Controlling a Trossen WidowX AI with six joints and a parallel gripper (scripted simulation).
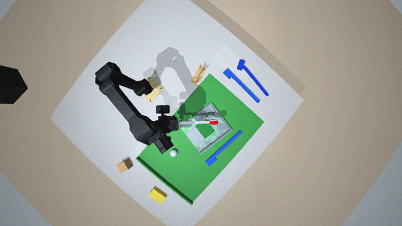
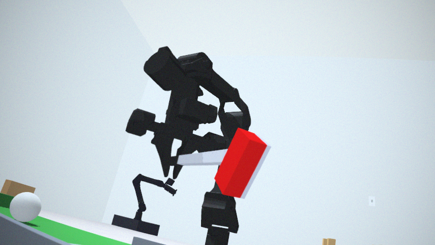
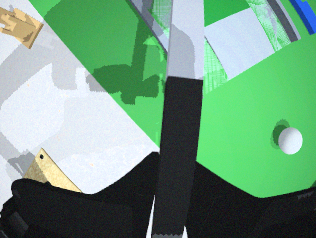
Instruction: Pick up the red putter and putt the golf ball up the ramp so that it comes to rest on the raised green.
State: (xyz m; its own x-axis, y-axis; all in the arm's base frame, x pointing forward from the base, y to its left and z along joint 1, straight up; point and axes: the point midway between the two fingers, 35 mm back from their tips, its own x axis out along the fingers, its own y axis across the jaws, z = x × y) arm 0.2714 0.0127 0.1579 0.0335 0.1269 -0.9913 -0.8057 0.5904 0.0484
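Now: gripper tip 100 mm to the right of the red putter, 70 mm short of it and 10 mm below it. The rest, counted from my gripper tip: white golf ball (160 mm ahead, 130 mm to the right, 100 mm below); then wooden rack (300 mm to the left, 140 mm behind, 100 mm below); then tan block (440 mm to the right, 100 mm below, 30 mm ahead).
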